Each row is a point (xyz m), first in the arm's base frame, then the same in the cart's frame.
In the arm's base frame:
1: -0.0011 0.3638 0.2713
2: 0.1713 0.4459 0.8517
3: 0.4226 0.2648 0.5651
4: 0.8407 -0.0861 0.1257
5: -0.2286 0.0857 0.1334
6: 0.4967 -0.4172 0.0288
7: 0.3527 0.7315 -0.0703
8: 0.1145 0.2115 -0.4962
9: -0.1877 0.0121 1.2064
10: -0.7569 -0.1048 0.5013
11: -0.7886 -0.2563 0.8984
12: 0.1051 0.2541 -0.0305
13: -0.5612 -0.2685 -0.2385
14: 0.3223 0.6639 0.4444
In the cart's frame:
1: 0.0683 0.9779 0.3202
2: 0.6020 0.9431 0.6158
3: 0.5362 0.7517 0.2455
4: 0.4399 0.3803 -0.3409
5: -0.2513 0.7763 0.3929
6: 0.0544 0.1471 -0.1553
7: 0.1718 1.3025 -0.1906
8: -0.4107 0.9075 -0.3052
9: 0.4874 0.5539 1.1433
10: -0.4137 0.6573 1.0333
11: -0.2034 0.4649 1.3502
12: -0.0904 0.8889 0.0351
13: -0.8214 0.5548 0.3733
14: 0.4836 1.1754 0.2056

